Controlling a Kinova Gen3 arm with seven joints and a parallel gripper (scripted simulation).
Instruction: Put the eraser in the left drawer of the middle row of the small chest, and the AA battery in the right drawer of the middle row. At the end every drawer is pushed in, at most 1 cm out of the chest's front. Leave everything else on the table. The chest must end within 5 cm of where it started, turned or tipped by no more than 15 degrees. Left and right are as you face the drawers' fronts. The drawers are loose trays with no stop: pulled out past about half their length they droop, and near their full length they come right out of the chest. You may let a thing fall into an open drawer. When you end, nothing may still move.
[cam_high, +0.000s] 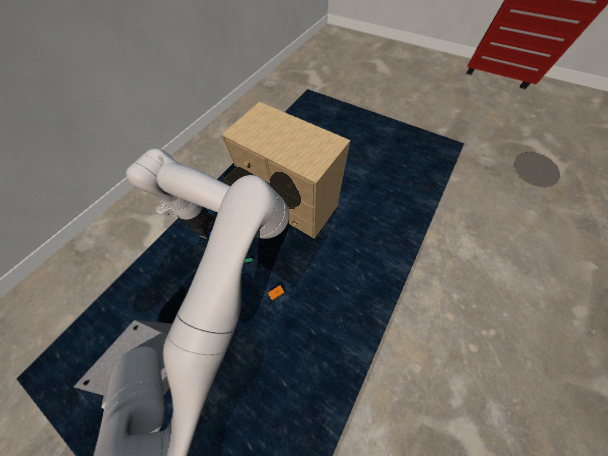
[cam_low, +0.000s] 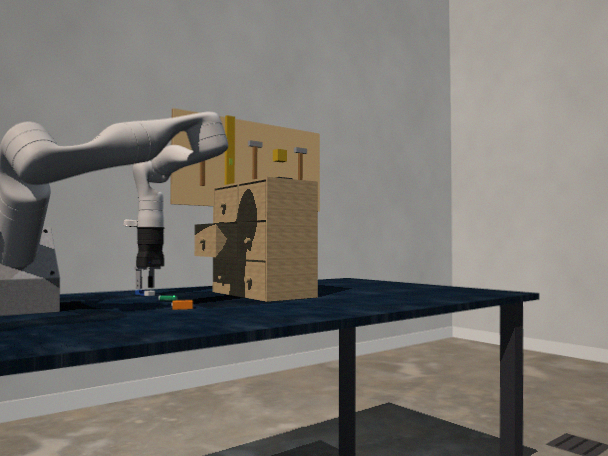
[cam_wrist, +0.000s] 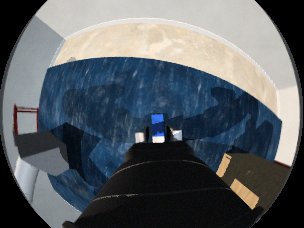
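Right now my hand is 30 mm above the white eraser and 10 mm to the left of it. Also, from my hand: green AA battery 190 mm to the right, 30 mm below, 10 mm ahead; orange block 350 mm to the right, 30 mm below, 20 mm behind.
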